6 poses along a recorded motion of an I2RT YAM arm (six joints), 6.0 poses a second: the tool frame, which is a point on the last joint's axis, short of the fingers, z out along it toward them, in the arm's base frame.
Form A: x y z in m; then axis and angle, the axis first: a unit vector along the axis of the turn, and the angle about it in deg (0 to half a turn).
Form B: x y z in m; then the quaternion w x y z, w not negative. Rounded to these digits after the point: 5 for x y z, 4 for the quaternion.
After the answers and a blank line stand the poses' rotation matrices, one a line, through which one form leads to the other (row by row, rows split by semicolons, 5 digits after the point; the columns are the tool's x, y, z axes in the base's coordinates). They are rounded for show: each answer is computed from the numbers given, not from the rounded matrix.
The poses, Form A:
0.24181 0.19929 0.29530 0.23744 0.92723 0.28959 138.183
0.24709 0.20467 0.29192 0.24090 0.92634 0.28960 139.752
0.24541 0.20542 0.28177 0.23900 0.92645 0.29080 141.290
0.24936 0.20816 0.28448 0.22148 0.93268 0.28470 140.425
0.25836 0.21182 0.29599 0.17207 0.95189 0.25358 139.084
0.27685 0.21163 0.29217 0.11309 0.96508 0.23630 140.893
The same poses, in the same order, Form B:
0.24181 0.19929 0.29530 0.3569 0.2218 0.8662 0.2705
0.24709 0.20467 0.29192 0.3441 0.2262 0.8698 0.2719
0.24541 0.20542 0.28177 0.3314 0.2255 0.8741 0.2744
0.24936 0.20816 0.28448 0.3385 0.2084 0.8776 0.2679
0.25836 0.21182 0.29599 0.3495 0.1612 0.8919 0.2376
0.27685 0.21163 0.29217 0.3347 0.1066 0.9094 0.2227

-0.64688 0.19116 0.73824; 0.57733 0.75524 0.31032; -0.49823 0.62695 -0.59891
-0.66093 0.20637 0.72152; 0.58059 0.74979 0.31738; -0.47549 0.62867 -0.61538
-0.67863 0.21234 0.70312; 0.57606 0.74775 0.33018; -0.45565 0.62911 -0.62977
-0.68393 0.18441 0.70586; 0.54717 0.76961 0.32910; -0.48254 0.61131 -0.62726
-0.70369 0.12148 0.70005; 0.45364 0.83512 0.31108; -0.54683 0.53648 -0.64278
-0.75326 0.04478 0.65620; 0.34288 0.87812 0.33367; -0.56128 0.47634 -0.67680

